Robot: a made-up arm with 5 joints. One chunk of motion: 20 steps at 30 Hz.
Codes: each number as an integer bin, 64 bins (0 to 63) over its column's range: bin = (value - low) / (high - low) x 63, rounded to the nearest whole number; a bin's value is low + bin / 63 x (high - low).
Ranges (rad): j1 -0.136..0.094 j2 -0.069..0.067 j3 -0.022..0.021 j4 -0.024..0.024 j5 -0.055..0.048
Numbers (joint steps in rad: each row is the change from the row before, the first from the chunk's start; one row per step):
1: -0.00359 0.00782 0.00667 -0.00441 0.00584
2: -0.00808 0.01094 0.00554 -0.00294 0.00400
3: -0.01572 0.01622 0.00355 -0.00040 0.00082
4: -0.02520 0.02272 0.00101 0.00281 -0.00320
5: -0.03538 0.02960 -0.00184 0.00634 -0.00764
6: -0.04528 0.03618 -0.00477 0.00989 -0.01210
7: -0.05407 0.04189 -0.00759 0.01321 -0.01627
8: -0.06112 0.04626 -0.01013 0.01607 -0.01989
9: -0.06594 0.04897 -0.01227 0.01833 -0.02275
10: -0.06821 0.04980 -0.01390 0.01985 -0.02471
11: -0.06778 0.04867 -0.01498 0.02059 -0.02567
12: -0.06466 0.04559 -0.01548 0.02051 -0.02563
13: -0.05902 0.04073 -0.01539 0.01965 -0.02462
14: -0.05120 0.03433 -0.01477 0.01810 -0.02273
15: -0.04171 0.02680 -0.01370 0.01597 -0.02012
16: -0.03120 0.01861 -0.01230 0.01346 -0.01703
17: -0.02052 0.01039 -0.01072 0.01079 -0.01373
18: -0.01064 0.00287 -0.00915 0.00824 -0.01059
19: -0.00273 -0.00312 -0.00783 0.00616 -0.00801
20: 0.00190 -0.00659 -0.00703 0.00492 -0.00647
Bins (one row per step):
1: 36 36 42 26 37
2: 35 37 40 28 36
3: 33 39 37 31 34
4: 30 42 34 35 32
5: 28 46 30 40 29
6: 25 49 25 44 26
7: 22 51 21 49 24
8: 21 53 17 53 21
9: 19 55 14 56 20
10: 19 55 12 58 19
11: 19 55 10 59 18
12: 20 53 10 58 18
13: 21 51 10 57 19
14: 23 48 11 55 20
15: 26 44 12 52 21
16: 29 41 14 49 23
17: 32 37 17 46 25
18: 34 33 19 42 27
19: 37 31 21 40 29
20: 38 29 22 38 30

